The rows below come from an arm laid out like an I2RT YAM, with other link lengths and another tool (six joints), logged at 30 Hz.
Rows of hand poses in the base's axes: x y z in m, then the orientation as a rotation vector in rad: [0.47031, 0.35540, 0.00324, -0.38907, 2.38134, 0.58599]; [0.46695, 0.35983, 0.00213, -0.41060, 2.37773, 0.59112]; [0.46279, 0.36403, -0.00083, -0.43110, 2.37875, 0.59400]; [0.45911, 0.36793, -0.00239, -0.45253, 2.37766, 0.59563]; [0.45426, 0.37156, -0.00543, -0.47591, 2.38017, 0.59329]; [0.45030, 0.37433, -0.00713, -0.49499, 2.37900, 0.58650]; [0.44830, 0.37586, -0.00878, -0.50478, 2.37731, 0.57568]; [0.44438, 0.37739, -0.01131, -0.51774, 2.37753, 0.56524]
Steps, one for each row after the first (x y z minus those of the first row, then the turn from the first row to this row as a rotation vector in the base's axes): [-0.00336, 0.00443, -0.00111, -0.00129, -0.00309, 0.01678]; [-0.00752, 0.00863, -0.00407, -0.00512, -0.00228, 0.03242]; [-0.01120, 0.01253, -0.00563, -0.00945, -0.00372, 0.04828]; [-0.01605, 0.01616, -0.00867, -0.01795, -0.00284, 0.06458]; [-0.02001, 0.01893, -0.01037, -0.02723, -0.00641, 0.07636]; [-0.02201, 0.02046, -0.01202, -0.03657, -0.01129, 0.08030]; [-0.02593, 0.02199, -0.01455, -0.04705, -0.01426, 0.08673]
